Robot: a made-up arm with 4 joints. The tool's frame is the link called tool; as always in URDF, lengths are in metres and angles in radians. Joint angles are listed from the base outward. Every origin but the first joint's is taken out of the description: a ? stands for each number. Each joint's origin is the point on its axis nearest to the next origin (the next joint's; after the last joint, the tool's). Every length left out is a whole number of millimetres.
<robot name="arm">
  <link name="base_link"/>
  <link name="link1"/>
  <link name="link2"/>
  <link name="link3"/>
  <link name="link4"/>
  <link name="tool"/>
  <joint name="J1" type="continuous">
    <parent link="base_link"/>
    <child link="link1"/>
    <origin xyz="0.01 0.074 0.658" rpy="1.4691 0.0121 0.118"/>
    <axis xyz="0 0 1"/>
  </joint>
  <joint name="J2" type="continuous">
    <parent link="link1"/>
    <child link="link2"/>
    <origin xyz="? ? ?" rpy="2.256 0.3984 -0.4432"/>
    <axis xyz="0 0 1"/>
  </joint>
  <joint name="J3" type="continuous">
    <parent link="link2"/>
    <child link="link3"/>
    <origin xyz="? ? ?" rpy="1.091 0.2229 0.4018"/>
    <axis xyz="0 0 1"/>
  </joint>
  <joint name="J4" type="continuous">
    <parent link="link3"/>
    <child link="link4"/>
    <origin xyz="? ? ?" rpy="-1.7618 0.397 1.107"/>
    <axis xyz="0 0 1"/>
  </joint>
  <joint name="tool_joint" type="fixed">
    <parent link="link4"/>
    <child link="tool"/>
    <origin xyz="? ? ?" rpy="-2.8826 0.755 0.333"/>
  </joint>
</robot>
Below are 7 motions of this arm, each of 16 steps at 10 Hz.
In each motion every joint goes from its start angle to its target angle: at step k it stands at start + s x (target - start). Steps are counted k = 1, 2, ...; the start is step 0. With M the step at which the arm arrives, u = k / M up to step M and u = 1 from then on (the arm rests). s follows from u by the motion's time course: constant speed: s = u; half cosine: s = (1 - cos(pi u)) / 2; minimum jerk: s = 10 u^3 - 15 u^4 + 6 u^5.
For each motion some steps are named. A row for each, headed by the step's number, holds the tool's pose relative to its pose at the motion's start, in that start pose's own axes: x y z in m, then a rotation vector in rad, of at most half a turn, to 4 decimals.
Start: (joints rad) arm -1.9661 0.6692 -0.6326 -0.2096
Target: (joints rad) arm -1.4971 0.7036 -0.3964 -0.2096
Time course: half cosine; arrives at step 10
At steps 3, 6, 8, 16:
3: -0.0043 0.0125 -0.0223 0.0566 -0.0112 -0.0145
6: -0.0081 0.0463 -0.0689 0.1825 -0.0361 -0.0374
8: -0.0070 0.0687 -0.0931 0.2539 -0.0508 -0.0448
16: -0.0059 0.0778 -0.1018 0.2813 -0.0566 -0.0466

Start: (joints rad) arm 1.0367 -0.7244 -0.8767 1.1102
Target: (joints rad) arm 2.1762 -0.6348 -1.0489 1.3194
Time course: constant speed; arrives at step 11
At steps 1, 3, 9, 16:
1: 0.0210 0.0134 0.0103 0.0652 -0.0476 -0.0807
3: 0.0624 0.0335 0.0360 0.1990 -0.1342 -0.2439
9: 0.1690 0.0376 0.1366 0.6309 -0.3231 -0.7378
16: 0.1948 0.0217 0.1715 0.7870 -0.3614 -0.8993

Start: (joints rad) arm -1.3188 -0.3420 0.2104 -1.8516
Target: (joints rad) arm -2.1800 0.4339 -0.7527 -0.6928
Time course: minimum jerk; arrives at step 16
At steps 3, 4, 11, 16:
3: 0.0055 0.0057 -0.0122 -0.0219 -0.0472 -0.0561
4: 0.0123 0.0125 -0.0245 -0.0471 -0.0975 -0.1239
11: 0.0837 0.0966 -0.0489 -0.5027 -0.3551 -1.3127
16: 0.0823 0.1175 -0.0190 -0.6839 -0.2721 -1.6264

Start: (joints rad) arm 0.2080 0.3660 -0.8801 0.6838
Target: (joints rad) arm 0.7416 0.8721 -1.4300 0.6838
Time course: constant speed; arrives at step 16
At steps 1, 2, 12, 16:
1: 0.0003 -0.0044 0.0011 0.0140 -0.0100 -0.0541
2: 0.0002 -0.0090 0.0021 0.0276 -0.0198 -0.1080
12: -0.0195 -0.0633 0.0092 0.1388 -0.1114 -0.6407
16: -0.0385 -0.0866 0.0102 0.1672 -0.1441 -0.8484

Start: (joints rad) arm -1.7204 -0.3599 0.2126 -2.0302
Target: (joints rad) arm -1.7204 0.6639 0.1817 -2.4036
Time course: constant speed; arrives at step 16
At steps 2, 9, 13, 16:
2: 0.0016 0.0256 -0.0284 0.0685 -0.0956 -0.0282
9: 0.0405 0.1199 -0.1149 0.2794 -0.4530 -0.1039
13: 0.0840 0.1730 -0.1510 0.3759 -0.6713 -0.1335
16: 0.1250 0.2105 -0.1697 0.4349 -0.8405 -0.1506

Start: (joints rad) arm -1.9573 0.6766 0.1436 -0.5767
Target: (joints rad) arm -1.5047 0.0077 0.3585 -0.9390
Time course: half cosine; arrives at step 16
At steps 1, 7, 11, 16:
1: 0.0024 -0.0002 -0.0005 0.0024 -0.0036 0.0097
7: 0.1003 -0.0019 -0.0053 0.0633 -0.1463 0.4030
11: 0.1863 0.0078 0.0159 0.0464 -0.2738 0.7645
16: 0.2306 0.0172 0.0396 0.0002 -0.3444 0.9659

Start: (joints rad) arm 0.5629 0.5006 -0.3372 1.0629
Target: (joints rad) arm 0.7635 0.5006 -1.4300 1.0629
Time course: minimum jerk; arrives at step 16
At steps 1, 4, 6, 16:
1: 0.0002 0.0004 0.0001 0.0018 0.0002 -0.0022
4: 0.0084 0.0154 0.0073 0.0816 0.0084 -0.1034
6: 0.0248 0.0361 0.0211 0.2157 0.0240 -0.2757
16: 0.1045 0.0512 0.0784 0.7593 0.1106 -1.0179

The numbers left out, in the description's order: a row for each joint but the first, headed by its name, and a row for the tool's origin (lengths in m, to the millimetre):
J2: 0.048 0.133 0
J3: -0.231 0.228 0
J4: -0.065 0.059 0
tool: 0.104 -0.092 0

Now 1 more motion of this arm.
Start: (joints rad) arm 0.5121 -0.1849 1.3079 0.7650
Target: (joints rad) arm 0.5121 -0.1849 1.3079 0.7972
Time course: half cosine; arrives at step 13
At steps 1, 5, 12, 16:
1: 0.0000 0.0000 0.0000 -0.0003 -0.0001 -0.0003
5: 0.0009 -0.0009 -0.0006 -0.0071 -0.0019 -0.0073
12: 0.0028 -0.0028 -0.0019 -0.0217 -0.0059 -0.0223
16: 0.0028 -0.0029 -0.0020 -0.0221 -0.0060 -0.0227

